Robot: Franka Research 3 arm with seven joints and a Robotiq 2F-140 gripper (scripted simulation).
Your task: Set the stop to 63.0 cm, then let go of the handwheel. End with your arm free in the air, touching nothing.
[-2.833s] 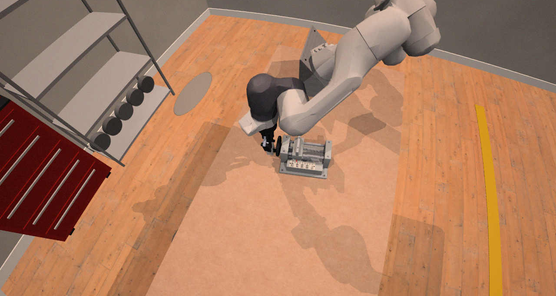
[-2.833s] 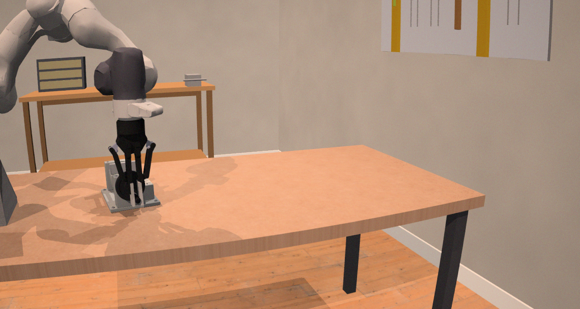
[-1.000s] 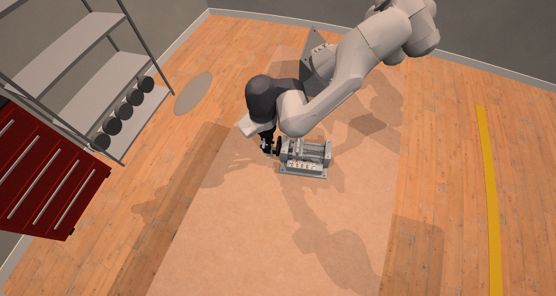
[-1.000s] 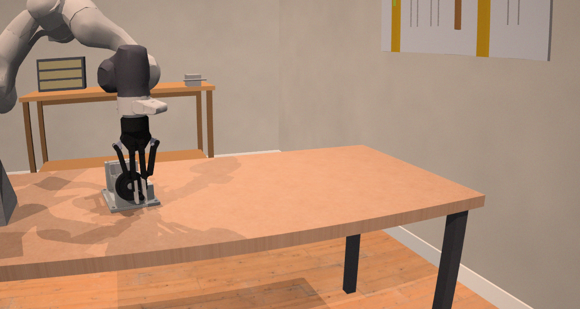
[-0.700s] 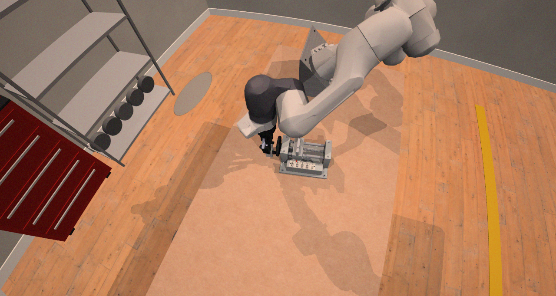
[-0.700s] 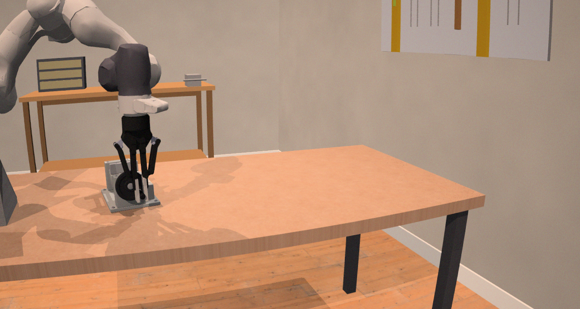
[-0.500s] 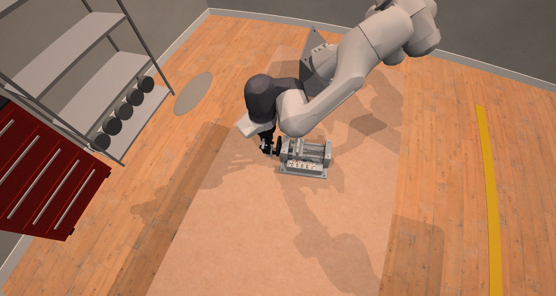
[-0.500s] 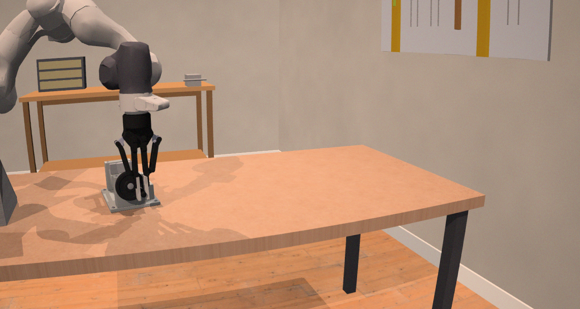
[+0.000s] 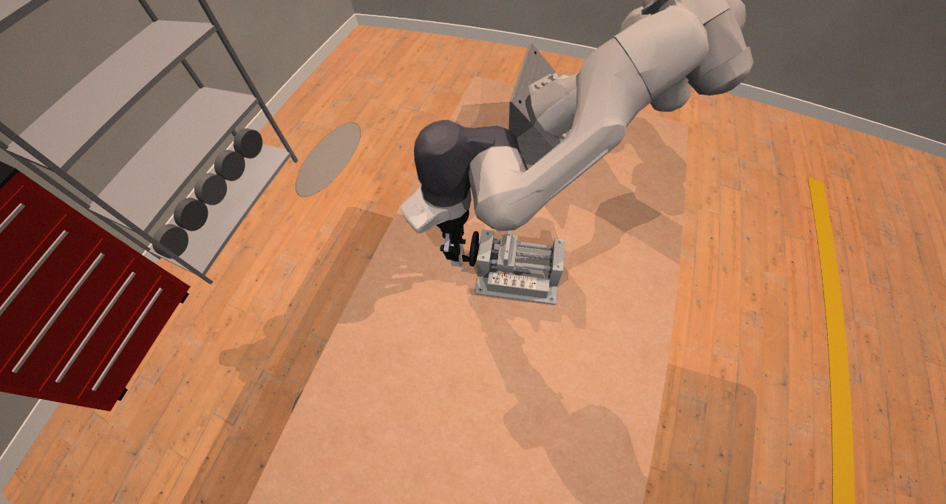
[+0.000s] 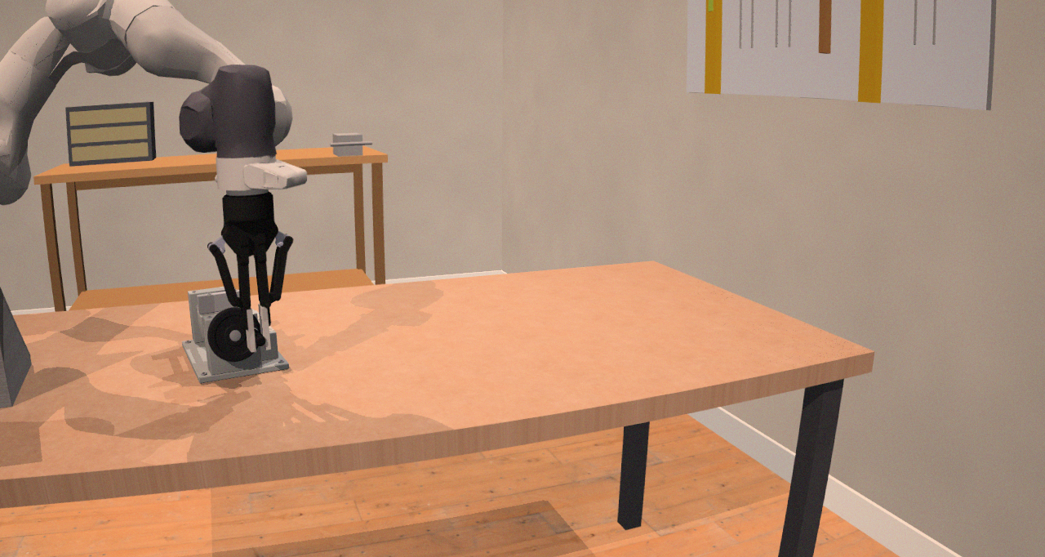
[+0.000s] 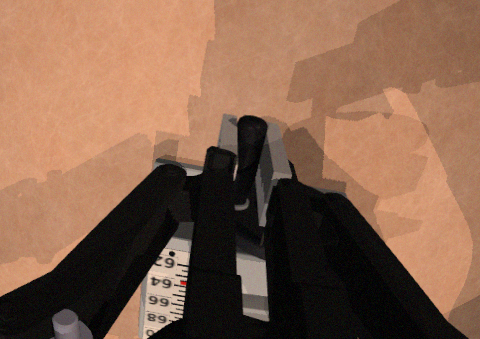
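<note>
Right now my hand is 110 mm to the right of the sliding stop and 50 mm past it. From my hand the other things lie so: black handwheel (20 mm to the left, 20 mm below, 10 mm behind).
</note>
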